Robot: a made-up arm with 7 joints. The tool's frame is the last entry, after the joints. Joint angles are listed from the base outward. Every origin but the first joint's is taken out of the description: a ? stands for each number. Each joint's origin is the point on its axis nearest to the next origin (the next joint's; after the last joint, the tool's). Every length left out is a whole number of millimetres.
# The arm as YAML. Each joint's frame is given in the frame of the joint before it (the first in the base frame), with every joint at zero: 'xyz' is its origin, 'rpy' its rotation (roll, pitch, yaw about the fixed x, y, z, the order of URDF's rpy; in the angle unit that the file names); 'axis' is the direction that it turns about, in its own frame. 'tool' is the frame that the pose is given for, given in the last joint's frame.
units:
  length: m
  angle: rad
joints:
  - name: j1
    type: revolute
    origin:
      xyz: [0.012, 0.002, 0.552]
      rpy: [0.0, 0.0, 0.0]
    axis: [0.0, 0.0, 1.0]
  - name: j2
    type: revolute
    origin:
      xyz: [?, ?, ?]
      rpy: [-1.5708, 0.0, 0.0]
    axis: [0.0, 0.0, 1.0]
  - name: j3
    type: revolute
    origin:
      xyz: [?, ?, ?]
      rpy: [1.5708, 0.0, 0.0]
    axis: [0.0, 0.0, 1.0]
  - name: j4
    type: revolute
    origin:
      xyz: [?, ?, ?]
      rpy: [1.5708, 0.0, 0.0]
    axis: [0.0, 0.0, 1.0]
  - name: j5
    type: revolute
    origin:
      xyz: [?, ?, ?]
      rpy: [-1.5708, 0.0, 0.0]
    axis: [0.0, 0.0, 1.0]
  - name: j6
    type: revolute
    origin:
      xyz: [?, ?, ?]
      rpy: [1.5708, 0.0, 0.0]
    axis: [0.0, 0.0, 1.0]
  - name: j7
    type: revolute
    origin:
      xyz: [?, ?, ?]
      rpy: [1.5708, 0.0, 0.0]
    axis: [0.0, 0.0, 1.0]
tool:
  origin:
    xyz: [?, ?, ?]
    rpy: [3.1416, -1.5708, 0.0]
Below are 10 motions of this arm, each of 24 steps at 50 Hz.
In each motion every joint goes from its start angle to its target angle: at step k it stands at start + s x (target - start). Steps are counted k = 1, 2, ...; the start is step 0. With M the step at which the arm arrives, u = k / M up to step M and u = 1 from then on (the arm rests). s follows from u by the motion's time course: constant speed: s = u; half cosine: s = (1 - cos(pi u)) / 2; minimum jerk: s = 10 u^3 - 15 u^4 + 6 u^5.
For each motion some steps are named. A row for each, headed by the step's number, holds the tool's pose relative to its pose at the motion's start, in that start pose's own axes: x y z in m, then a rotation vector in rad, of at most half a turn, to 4 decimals.
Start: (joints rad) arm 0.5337 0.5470 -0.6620 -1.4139 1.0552 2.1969 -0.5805
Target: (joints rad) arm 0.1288 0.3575 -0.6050 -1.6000 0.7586 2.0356 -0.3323
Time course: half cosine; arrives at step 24
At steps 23, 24:
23: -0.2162 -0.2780 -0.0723 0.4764 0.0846 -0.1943
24: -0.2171 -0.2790 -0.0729 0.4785 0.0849 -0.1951

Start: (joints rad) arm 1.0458 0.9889 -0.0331 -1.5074 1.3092 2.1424 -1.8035
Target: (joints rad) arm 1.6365 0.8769 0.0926 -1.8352 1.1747 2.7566 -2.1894
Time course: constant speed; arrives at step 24
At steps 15, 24:
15: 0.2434 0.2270 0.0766 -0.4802 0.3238 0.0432
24: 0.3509 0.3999 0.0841 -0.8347 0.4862 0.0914

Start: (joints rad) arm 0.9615 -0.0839 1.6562 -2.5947 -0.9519 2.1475 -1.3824
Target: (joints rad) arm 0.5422 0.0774 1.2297 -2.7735 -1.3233 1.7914 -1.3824
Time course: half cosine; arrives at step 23
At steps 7, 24:
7: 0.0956 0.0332 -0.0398 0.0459 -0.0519 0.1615
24: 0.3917 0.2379 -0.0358 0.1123 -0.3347 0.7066

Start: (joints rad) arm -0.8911 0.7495 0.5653 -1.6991 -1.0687 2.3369 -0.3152
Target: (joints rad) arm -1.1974 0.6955 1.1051 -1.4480 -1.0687 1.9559 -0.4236
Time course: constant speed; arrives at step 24
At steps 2, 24:
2: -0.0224 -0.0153 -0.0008 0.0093 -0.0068 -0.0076
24: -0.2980 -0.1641 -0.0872 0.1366 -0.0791 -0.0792

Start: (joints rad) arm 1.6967 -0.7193 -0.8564 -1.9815 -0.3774 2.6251 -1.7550
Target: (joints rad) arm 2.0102 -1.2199 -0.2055 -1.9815 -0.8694 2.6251 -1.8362
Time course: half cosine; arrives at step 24
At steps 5, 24:
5: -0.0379 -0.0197 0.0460 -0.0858 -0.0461 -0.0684
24: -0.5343 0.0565 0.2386 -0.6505 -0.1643 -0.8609

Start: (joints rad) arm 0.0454 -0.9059 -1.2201 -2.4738 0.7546 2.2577 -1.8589
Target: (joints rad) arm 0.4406 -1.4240 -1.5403 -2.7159 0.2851 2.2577 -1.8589
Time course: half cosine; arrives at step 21
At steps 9, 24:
9: 0.0906 0.0200 -0.0487 -0.0314 -0.0716 0.2155
24: 0.2714 0.1060 -0.0991 -0.0992 -0.2292 0.5918

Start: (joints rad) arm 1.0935 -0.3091 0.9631 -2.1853 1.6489 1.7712 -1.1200
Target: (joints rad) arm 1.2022 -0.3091 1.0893 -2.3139 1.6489 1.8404 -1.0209
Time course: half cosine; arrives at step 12
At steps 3, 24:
3: 0.0213 -0.0021 -0.0124 0.0276 0.0262 0.0066
24: 0.1339 -0.0053 -0.0955 0.1793 0.1890 0.0248

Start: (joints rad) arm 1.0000 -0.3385 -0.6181 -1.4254 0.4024 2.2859 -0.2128
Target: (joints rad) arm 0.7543 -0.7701 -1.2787 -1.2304 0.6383 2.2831 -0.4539
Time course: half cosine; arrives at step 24
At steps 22, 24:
22: -0.7608 -0.3825 -0.2962 0.3458 -0.8141 -0.4119
24: -0.7721 -0.3849 -0.3076 0.3512 -0.8276 -0.4201

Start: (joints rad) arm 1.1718 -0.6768 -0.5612 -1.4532 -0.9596 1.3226 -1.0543
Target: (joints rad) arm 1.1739 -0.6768 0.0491 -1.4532 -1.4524 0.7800 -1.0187
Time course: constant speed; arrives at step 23
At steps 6, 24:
6: -0.0686 0.0599 0.0380 -0.0349 0.1153 -0.0593
24: -0.2394 0.2633 0.0650 0.0459 0.3706 -0.2637

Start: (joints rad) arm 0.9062 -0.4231 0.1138 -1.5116 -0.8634 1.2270 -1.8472
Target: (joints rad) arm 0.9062 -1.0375 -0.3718 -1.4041 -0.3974 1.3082 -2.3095
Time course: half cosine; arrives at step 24
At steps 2, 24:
2: -0.0005 0.0082 -0.0090 0.0038 -0.0095 -0.0060
24: 0.1184 0.6451 -0.3457 0.2068 -0.4108 -0.6535

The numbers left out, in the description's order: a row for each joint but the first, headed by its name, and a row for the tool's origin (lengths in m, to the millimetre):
j2: 0.017 -0.002 0.0
j3: 0.019 -0.383 0.0
j4: 0.082 0.025 0.0
j5: -0.119 0.525 0.0
j6: -0.022 0.017 0.0
j7: 0.178 0.002 0.0
tool: -0.011 0.004 0.0

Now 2 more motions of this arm.
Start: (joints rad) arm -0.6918 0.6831 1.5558 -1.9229 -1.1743 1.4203 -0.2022
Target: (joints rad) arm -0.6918 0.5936 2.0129 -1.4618 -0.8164 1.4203 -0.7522
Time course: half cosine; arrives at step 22
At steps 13, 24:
13: -0.2803 -0.0343 -0.1480 -0.2515 -0.4013 -0.0231
24: -0.4123 -0.0209 -0.2674 -0.4412 -0.6480 -0.0876

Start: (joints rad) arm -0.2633 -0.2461 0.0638 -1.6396 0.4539 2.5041 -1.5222
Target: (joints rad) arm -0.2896 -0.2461 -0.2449 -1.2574 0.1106 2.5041 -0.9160
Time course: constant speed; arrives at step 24
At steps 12, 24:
12: -0.1491 -0.0701 -0.0175 0.2096 0.1258 -0.2691
24: -0.3001 -0.0990 -0.0184 0.4074 0.2196 -0.5732

